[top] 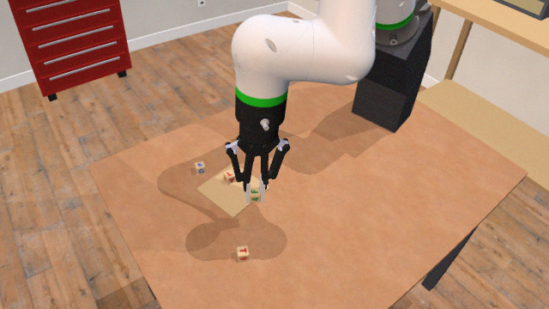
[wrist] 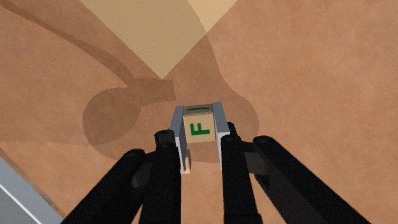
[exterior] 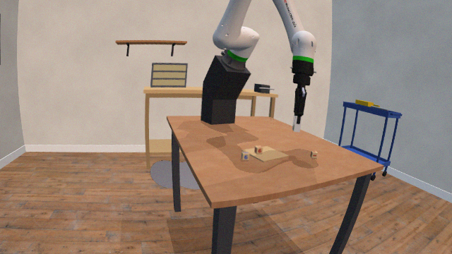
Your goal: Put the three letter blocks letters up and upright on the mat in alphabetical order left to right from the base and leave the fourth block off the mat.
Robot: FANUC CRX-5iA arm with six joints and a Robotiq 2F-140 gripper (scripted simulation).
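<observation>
The tan mat lies 2 cm behind my hand, 13 cm to the right of it and 13 cm below it.
</observation>
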